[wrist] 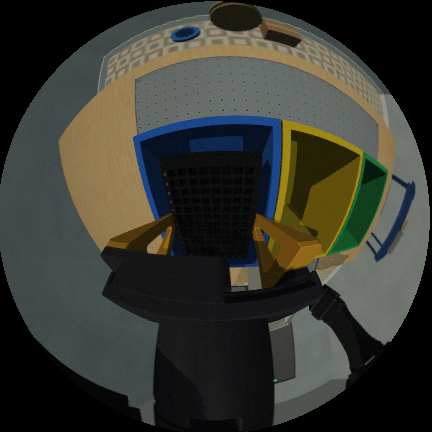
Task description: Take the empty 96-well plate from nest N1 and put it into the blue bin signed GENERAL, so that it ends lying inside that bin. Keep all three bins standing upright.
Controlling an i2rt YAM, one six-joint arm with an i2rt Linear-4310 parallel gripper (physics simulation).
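Places are measured from the arm's base along level axes (x down, y back, z left), in millimetres.
Pixels of known places: gripper, fingertip midpoint: (213, 217).
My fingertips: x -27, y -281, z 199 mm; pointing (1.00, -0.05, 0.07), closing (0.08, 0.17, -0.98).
Ahead of a thing's pixels: the offset from my fingertips to its top centre. Level surfaces: height alone.
The black 96-well plate @[dx -12, dy -2, dz +0 mm] (212, 192) is held between the two orange fingers of my gripper (213, 217), which is shut on its sides. The plate's grid of wells faces the camera. The plate hangs over the opening of the blue bin @[dx -4, dy -5, dz +2 mm] (210, 120) and hides much of its inside; the bin's rim shows around the plate at the back and sides. The yellow bin @[dx -4, dy +7, dz -129 mm] (327, 210) stands to the right of the blue one, and the green bin @[dx -4, dy +20, dz -260 mm] (367, 210) stands right of that. All three bins are upright. The GENERAL sign is not readable, and nest N1 cannot be made out.
The bins stand on a wooden table @[dx +189 mm] (100, 160) by a grey perforated board @[dx +176 mm] (240, 90). Beyond the table are a patterned rug (150, 55), a blue ring-like object (173, 36), a round brown object (235, 17) and a brown box (281, 35). A blue frame (407, 207) stands at the right.
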